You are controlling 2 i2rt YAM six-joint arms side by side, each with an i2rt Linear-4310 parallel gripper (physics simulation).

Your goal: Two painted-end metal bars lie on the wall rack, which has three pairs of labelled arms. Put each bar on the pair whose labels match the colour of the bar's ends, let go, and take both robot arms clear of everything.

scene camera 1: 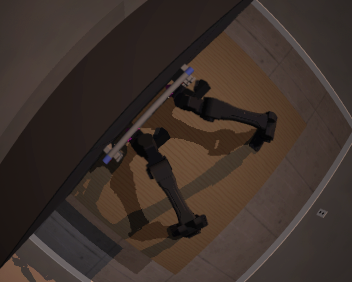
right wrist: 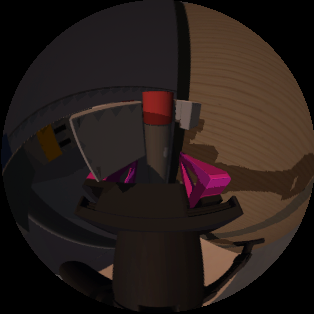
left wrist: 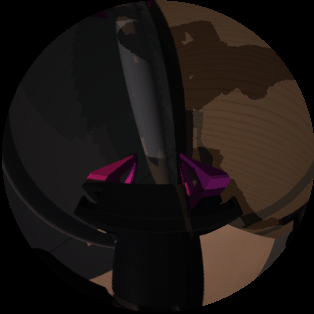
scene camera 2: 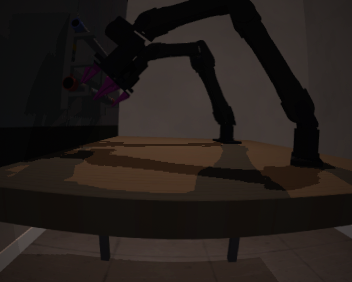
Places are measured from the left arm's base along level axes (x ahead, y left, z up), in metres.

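Where they show: left gripper, fingertip midpoint: (left wrist: pixel 158 156); right gripper, fingertip midpoint: (right wrist: pixel 158 155) (scene camera 2: pixel 105 101); left arm's base, link origin: (right wrist: pixel 249 241) (scene camera 2: pixel 304 160); right arm's base, link origin: (scene camera 2: pixel 226 142).
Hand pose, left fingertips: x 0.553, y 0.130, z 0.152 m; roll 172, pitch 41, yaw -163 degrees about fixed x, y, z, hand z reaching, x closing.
Observation:
Each offset is from my left fingertips to the top centre of the thing. "spot": to the spot under its first point. Level surfaces: height alone.
The blue-ended bar @[0.053 m ahead, 0.088 m right, 0.164 m up] (scene camera 1: pixel 148 115) (scene camera 2: pixel 77 24) rests on the top arms of the wall rack @[spot: 0.126 m ahead, 0.295 m right, 0.069 m up] (right wrist: pixel 111 137). The red-ended bar @[0.046 m ahead, 0.081 m right, 0.019 m up] (scene camera 2: pixel 70 83) (right wrist: pixel 158 107) lies lower on the rack; its grey shaft @[spot: 0.028 m ahead, 0.076 m right, 0.011 m up] (left wrist: pixel 145 95) also shows in the left wrist view. My left gripper (left wrist: pixel 158 156) is partly open, with its magenta fingertips on either side of this shaft and apart from it. My right gripper (right wrist: pixel 158 155) is likewise partly open around the shaft near a red end. The blue-ended bar partly hides the grippers in scene camera 1. The labels beside the bars' ends are too dark to read.
A yellow label @[spot: 0.169 m ahead, 0.267 m right, 0.103 m up] (right wrist: pixel 49 143) sits on the rack's middle level, between the two bars' levels. The dark wall stands right behind the rack. The wooden table @[0.153 m down] (scene camera 1: pixel 240 75) (scene camera 2: pixel 150 175) is well below the grippers. Both arms reach side by side toward the rack.

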